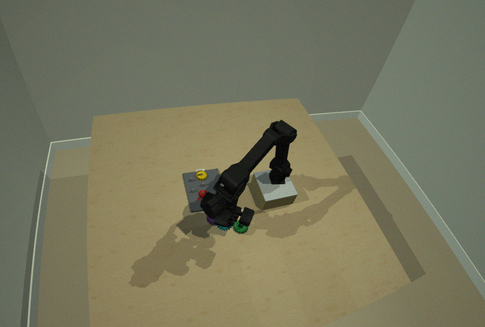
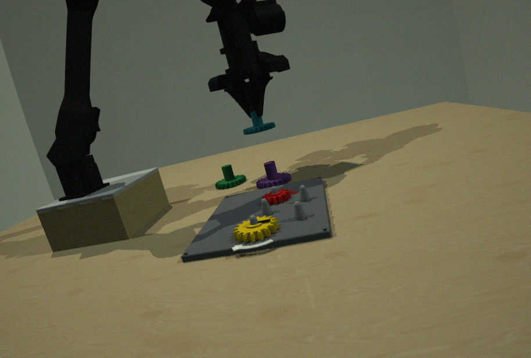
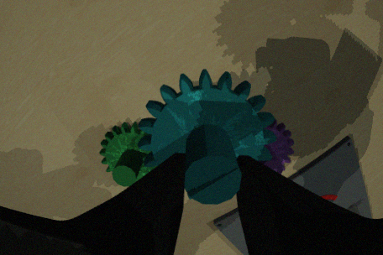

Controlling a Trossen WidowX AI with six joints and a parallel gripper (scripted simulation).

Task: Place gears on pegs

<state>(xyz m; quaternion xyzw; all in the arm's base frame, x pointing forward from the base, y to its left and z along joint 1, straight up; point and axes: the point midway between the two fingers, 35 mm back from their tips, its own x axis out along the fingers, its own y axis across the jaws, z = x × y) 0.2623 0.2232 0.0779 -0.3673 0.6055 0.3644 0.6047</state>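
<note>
Now: gripper tip 19 cm to the left of the red gear, 11 cm above it and 7 cm short of it. Also, from my gripper tip: teal gear 1 cm below; then green gear 11 cm below, 8 cm behind, 3 cm to the right; then purple gear 11 cm below, 7 cm to the right, 3 cm ahead.
</note>
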